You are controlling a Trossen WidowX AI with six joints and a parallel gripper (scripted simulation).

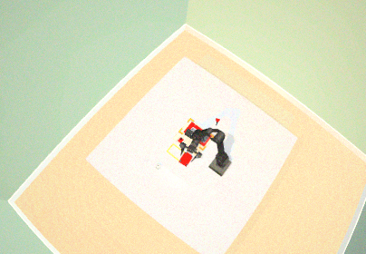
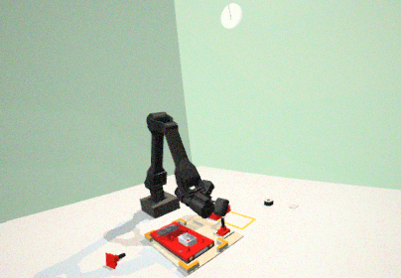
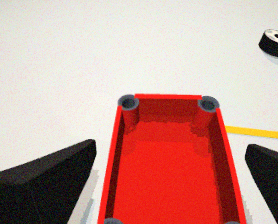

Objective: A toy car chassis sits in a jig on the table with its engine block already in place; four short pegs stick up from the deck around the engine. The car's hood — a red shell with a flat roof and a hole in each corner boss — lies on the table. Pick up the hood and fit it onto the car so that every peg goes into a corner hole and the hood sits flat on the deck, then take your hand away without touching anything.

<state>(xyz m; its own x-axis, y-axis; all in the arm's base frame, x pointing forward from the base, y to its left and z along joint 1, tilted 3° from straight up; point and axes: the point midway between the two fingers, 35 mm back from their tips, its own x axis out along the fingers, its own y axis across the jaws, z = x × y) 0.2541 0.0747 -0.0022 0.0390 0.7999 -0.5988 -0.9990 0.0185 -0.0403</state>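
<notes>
My gripper tip is now 1 cm above the red hood. Round my gripper tip: grey engine block (6 cm ahead, 23 cm to the right).
</notes>
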